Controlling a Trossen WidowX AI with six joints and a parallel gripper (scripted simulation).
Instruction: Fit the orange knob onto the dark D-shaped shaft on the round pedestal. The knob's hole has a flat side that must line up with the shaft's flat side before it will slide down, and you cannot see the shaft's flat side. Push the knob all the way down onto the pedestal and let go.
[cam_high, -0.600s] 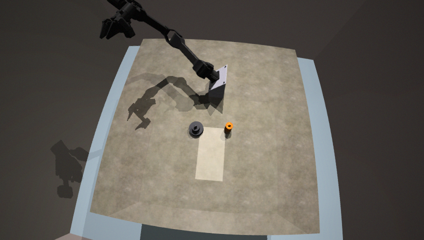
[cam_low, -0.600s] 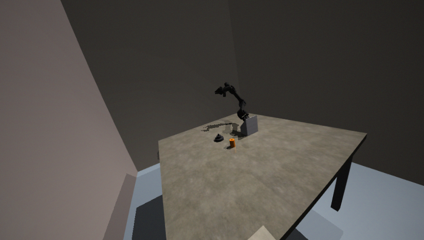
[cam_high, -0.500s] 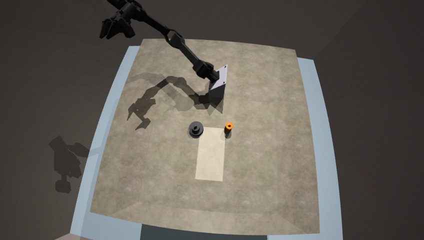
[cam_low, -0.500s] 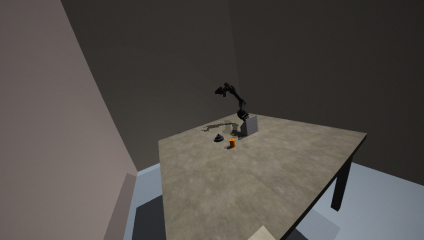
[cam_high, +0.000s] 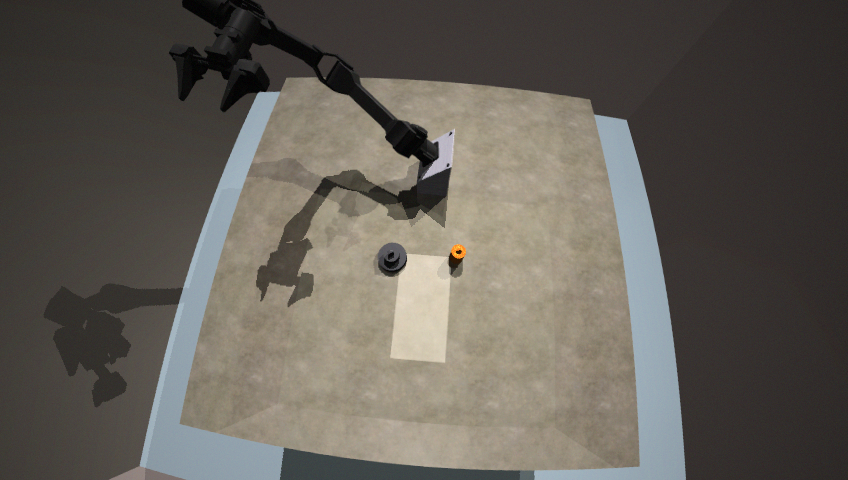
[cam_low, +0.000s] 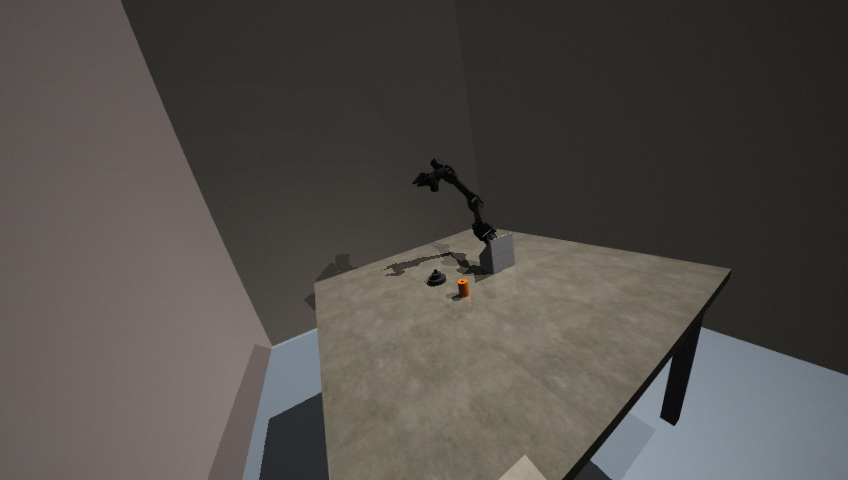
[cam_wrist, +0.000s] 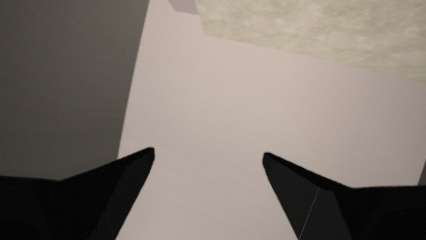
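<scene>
My gripper tip is 16 cm short of the orange knob, 51 cm to the right of it and 42 cm above it. Also, from my gripper tip: pedestal 16 cm ahead, 33 cm to the left, 42 cm below.
</scene>
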